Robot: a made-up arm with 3 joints. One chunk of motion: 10 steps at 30 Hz.
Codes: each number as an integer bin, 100 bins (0 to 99) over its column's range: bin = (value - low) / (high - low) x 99, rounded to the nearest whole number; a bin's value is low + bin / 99 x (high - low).
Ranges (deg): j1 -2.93..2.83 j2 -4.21..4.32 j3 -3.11..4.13
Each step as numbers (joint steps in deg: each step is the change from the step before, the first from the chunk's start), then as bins.
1 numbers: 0.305 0.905 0.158
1 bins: 56 59 45
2 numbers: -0.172 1.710 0.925
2 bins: 47 69 55
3 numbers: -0.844 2.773 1.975
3 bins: 36 81 70
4 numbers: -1.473 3.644 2.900
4 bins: 25 91 82
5 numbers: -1.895 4.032 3.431
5 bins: 18 96 89
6 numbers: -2.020 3.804 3.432
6 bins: 16 93 89
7 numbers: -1.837 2.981 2.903
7 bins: 19 83 82
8 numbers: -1.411 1.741 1.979
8 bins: 26 69 70
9 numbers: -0.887 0.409 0.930
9 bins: 35 54 55
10 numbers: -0.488 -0.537 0.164
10 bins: 42 43 45
